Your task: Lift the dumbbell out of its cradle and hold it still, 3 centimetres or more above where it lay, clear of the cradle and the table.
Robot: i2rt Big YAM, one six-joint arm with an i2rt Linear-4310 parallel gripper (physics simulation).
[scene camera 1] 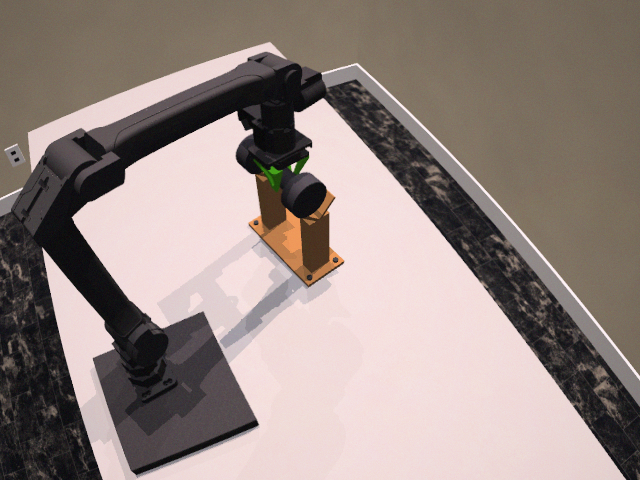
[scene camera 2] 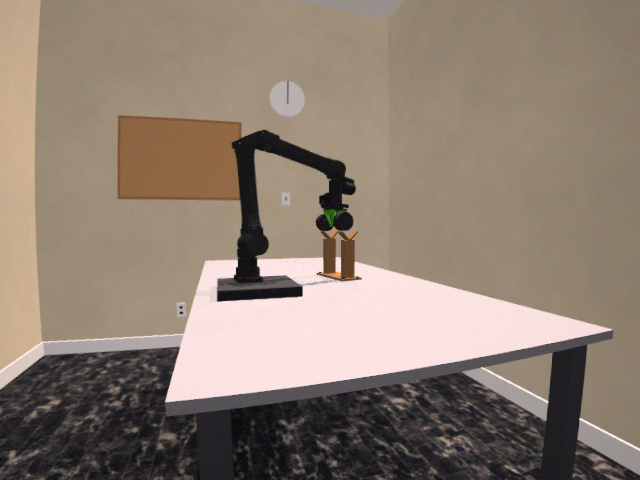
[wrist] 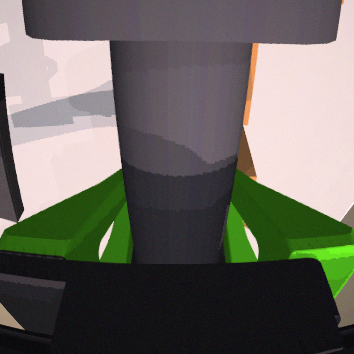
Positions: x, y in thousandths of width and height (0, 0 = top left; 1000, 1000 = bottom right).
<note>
I see my gripper (scene camera 1: 443, 386), a dark grey dumbbell (scene camera 1: 474, 405) and an orange-brown cradle (scene camera 1: 474, 509).
The dark grey dumbbell also shows in the wrist view (wrist: 507, 233). My gripper also shows in the wrist view (wrist: 501, 490). The orange-brown cradle also shows in scene camera 2 (scene camera 2: 543, 570).
</note>
